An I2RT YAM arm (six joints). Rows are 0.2 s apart.
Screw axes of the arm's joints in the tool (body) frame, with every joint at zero. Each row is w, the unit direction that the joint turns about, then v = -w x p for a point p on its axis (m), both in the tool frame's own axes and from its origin. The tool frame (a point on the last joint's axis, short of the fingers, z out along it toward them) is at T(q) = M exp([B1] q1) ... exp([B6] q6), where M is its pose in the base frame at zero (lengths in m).
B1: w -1 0 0 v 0 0.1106 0
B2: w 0 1 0 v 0.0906 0 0.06
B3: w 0 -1 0 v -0.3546 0 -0.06
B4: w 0 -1 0 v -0.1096 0 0
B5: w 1 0 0 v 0 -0.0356 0
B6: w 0 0 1 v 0 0 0
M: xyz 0.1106 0 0.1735 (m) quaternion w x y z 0.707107 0 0.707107 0
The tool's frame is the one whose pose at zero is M.
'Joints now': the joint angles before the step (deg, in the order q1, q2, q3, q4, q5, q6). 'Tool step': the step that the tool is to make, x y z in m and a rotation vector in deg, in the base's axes. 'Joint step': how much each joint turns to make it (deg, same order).
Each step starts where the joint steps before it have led.
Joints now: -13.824 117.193 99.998 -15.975 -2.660 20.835
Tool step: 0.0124 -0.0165 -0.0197 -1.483 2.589 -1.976
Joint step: -1.377 4.698 3.430 -0.911 1.669 -1.386
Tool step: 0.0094 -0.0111 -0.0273 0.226 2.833 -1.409
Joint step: -0.870 4.320 1.606 -0.077 0.759 -0.115
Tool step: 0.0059 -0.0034 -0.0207 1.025 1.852 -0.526
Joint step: -0.182 2.886 0.700 0.125 -0.030 0.581
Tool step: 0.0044 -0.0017 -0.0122 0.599 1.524 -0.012
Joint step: -0.053 2.097 1.263 -0.796 -0.128 0.085
